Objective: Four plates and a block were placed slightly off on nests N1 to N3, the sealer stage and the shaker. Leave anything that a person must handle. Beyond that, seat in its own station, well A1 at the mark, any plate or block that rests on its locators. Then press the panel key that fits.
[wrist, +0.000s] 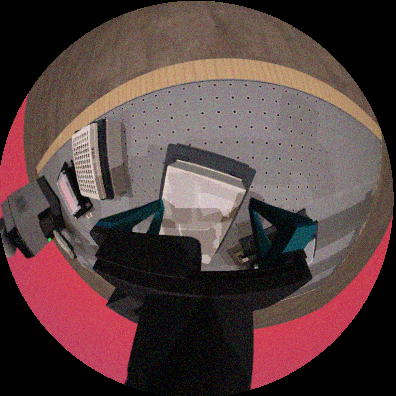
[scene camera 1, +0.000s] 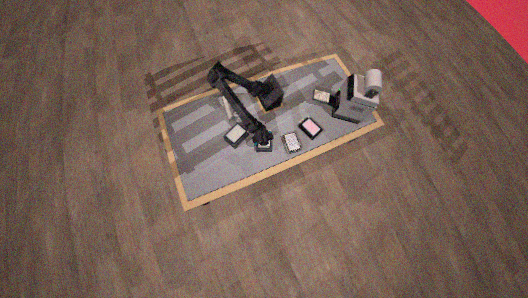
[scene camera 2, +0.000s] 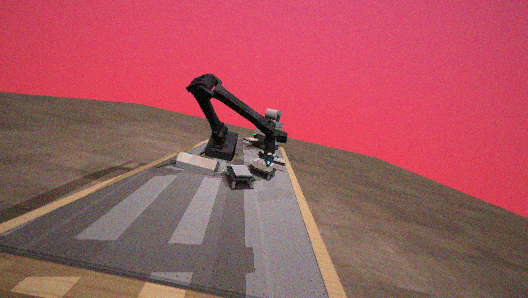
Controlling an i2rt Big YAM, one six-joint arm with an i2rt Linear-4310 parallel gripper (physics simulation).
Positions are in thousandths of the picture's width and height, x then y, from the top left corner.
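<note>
My gripper (wrist: 519,511): open, holding nothing. Also visible to me: a button box (scene camera 2: 370,549); a dark station (wrist: 90,569).
</note>
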